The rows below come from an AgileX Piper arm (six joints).
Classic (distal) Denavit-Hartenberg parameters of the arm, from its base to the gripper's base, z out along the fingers. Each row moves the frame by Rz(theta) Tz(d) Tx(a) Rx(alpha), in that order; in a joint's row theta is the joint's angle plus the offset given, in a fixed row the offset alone. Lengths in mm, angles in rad.
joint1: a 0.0; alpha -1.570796; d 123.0; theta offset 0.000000
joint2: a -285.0; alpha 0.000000; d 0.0; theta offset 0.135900
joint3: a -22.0; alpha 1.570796; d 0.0; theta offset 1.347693
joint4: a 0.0; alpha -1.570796; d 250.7; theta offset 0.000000
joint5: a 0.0; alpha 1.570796; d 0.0; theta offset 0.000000
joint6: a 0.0; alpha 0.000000; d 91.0; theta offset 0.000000
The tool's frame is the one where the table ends.
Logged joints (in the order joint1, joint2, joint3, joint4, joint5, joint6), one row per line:
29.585, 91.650, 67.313, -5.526, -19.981, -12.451
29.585, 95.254, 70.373, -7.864, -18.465, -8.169
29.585, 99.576, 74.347, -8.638, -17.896, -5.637
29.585, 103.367, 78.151, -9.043, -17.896, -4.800
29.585, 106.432, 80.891, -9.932, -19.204, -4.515
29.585, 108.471, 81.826, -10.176, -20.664, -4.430
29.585, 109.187, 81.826, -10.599, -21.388, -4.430
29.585, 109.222, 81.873, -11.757, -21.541, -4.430
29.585, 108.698, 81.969, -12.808, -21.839, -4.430
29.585, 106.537, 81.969, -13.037, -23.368, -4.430
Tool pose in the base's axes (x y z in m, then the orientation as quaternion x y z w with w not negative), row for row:
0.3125, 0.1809, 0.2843, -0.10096, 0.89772, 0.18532, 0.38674
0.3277, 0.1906, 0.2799, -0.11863, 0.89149, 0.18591, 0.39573
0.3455, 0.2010, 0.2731, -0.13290, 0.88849, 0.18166, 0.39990
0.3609, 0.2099, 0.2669, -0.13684, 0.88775, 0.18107, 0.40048
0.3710, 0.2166, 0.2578, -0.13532, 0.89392, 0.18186, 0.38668
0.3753, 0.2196, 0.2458, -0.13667, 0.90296, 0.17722, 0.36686
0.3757, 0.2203, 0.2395, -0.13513, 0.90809, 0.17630, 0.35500
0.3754, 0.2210, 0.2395, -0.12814, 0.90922, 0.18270, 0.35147
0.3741, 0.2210, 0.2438, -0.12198, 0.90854, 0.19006, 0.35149
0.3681, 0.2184, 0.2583, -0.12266, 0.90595, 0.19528, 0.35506
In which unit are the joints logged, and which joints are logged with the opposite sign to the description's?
The joints are logged in degrees. Opposite sign: joint3, joint4, joint5, joint6.
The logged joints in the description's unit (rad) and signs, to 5 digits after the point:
0.51636, 1.59959, -1.17483, 0.09645, 0.34873, 0.21731
0.51636, 1.66250, -1.22824, 0.13725, 0.32228, 0.14258
0.51636, 1.73793, -1.29760, 0.15076, 0.31234, 0.09838
0.51636, 1.80409, -1.36399, 0.15783, 0.31234, 0.08378
0.51636, 1.85759, -1.41181, 0.17335, 0.33517, 0.07880
0.51636, 1.89318, -1.42813, 0.17760, 0.36065, 0.07732
0.51636, 1.90567, -1.42813, 0.18499, 0.37329, 0.07732
0.51636, 1.90628, -1.42895, 0.20520, 0.37596, 0.07732
0.51636, 1.89714, -1.43063, 0.22354, 0.38116, 0.07732
0.51636, 1.85942, -1.43063, 0.22754, 0.40785, 0.07732

